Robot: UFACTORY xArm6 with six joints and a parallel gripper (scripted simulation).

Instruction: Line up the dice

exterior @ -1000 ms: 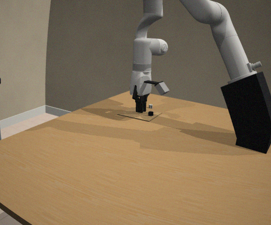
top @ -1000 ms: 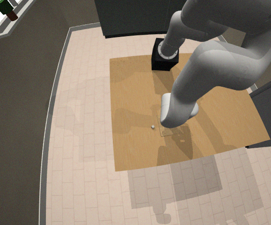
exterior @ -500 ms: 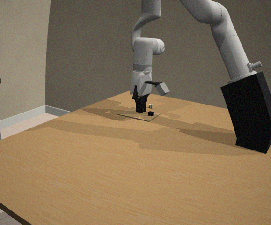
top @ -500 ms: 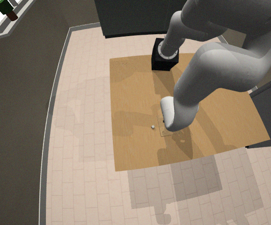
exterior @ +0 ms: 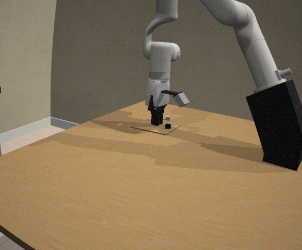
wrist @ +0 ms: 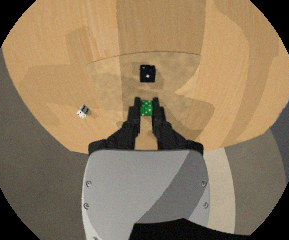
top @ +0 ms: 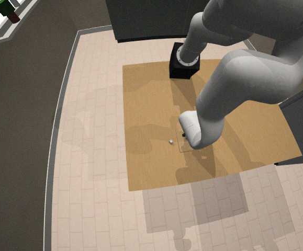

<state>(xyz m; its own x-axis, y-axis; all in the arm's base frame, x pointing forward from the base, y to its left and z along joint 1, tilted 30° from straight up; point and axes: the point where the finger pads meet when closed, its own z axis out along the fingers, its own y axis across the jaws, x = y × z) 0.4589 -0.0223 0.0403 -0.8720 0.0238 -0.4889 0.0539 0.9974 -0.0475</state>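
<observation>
Now: the green die 10 mm below my hand. Also, from my hand: white die (10 mm ahead, 110 mm to the right, 20 mm below); thin tan mat (30 mm below); black die (50 mm behind, 20 mm below).
</observation>
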